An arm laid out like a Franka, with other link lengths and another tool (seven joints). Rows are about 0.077 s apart.
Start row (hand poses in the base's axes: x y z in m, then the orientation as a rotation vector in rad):
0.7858 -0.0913 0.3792 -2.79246 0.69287 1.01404
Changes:
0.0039 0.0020 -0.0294 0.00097 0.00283 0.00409
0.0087 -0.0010 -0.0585 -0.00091 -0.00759 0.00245
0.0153 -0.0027 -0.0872 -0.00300 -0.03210 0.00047
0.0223 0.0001 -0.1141 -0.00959 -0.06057 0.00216
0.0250 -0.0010 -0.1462 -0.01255 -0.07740 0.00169
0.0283 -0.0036 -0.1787 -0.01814 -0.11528 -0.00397
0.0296 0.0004 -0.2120 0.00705 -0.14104 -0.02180
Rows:
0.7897 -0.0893 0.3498 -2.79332 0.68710 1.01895
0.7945 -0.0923 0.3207 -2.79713 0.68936 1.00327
0.8011 -0.0940 0.2920 -2.80500 0.69049 0.96679
0.8081 -0.0912 0.2651 -2.81964 0.68930 0.92465
0.8108 -0.0923 0.2330 -2.82630 0.68982 0.89949
0.8141 -0.0949 0.2005 -2.83672 0.69614 0.84213
0.8154 -0.0909 0.1672 -2.80991 0.69850 0.80450

